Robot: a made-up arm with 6 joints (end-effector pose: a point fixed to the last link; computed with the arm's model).
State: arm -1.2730 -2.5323 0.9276 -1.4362 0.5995 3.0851
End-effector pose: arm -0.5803 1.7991 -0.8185 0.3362 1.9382 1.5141
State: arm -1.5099 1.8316 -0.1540 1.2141 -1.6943 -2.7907
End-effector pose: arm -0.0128 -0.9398 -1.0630 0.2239 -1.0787 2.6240
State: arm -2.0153 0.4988 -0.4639 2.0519 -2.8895 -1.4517
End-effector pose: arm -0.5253 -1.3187 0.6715 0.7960 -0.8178 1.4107
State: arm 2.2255 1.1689 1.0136 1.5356 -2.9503 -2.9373
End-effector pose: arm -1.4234 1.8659 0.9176 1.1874 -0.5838 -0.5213
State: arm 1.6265 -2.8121 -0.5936 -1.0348 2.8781 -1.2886
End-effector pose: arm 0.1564 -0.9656 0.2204 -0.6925 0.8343 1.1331
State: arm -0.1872 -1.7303 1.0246 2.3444 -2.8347 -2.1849
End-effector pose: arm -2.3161 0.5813 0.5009 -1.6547 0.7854 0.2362
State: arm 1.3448 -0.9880 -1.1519 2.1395 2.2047 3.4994
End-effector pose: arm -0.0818 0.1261 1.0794 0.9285 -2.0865 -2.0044
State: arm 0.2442 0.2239 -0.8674 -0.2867 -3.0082 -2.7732
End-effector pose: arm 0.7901 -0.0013 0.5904 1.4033 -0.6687 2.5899
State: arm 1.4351 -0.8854 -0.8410 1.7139 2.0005 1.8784
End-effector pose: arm -0.0067 0.1624 1.4564 -0.4692 2.9655 0.4638
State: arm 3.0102 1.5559 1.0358 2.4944 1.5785 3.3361
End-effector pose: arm -2.3391 0.1478 -0.0509 2.1894 -0.7787 -1.4246
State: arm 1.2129 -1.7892 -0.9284 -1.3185 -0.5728 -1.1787
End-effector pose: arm -0.0733 -0.3389 0.8745 1.7738 1.6967 1.6319
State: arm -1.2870 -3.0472 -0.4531 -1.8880 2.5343 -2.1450
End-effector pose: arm -0.2224 0.9858 -0.1042 0.2684 0.1835 -1.8734
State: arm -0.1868 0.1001 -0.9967 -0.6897 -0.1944 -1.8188
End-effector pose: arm 0.5037 -0.2526 0.5808 2.2674 0.4480 -1.5785
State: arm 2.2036 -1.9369 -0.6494 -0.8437 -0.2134 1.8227
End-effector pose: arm 0.5350 -0.5042 1.0124 0.6162 -1.4942 1.3301
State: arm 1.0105 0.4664 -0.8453 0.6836 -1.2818 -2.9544
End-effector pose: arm 0.6588 0.7576 0.4528 0.3306 0.4071 -1.3479
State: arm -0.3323 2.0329 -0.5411 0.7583 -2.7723 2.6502
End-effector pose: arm 0.1791 -0.2158 -0.9064 -1.7703 -0.0426 -1.1802
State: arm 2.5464 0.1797 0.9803 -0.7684 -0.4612 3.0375
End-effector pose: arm -0.8575 0.7547 2.3873 -0.1206 -2.5288 0.7986
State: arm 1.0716 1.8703 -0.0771 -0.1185 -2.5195 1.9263
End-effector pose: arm 0.5436 0.5811 -1.0430 -0.5550 -1.5058 -0.9487
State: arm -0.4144 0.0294 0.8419 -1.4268 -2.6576 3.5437
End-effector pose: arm 0.8827 -0.4197 2.3774 1.6933 1.9227 -1.4575
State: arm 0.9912 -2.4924 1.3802 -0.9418 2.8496 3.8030
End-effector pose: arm -0.8543 -1.5204 -1.2668 1.7719 0.2152 0.9817
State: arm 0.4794 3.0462 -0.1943 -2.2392 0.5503 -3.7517
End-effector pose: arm -0.9571 -0.3575 -0.5980 1.0699 -2.3457 -0.2338
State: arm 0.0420 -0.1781 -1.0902 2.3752 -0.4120 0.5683
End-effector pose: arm 0.5856 0.1692 0.8248 -2.9325 0.4218 0.8823
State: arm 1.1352 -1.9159 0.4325 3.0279 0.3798 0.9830
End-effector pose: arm -1.0360 -1.7538 0.7771 -1.6800 0.0692 -2.1697
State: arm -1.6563 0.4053 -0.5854 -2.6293 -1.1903 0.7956
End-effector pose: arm 0.0841 -1.0654 0.5500 1.7136 -1.2472 -0.5804
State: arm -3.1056 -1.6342 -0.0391 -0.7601 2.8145 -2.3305
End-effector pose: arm 1.1561 0.1870 1.4790 -1.1552 0.8750 1.1786
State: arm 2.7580 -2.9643 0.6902 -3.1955 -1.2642 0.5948
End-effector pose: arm 1.0632 -0.6450 -1.4316 -0.0386 1.7217 0.2646
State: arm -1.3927 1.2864 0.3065 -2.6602 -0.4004 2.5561
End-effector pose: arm 0.4921 -1.7309 -0.2547 0.5854 0.3867 -1.2067
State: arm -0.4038 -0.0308 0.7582 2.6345 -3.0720 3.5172
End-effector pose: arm 0.7186 -0.1165 2.5634 0.0182 2.1975 0.8193
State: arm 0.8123 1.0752 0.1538 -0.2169 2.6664 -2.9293
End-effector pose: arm 1.3708 1.1620 0.0588 -1.8201 -0.2211 -2.0053
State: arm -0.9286 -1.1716 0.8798 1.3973 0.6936 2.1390
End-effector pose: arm -1.1563 1.4882 1.8298 0.7464 -0.3575 1.3274
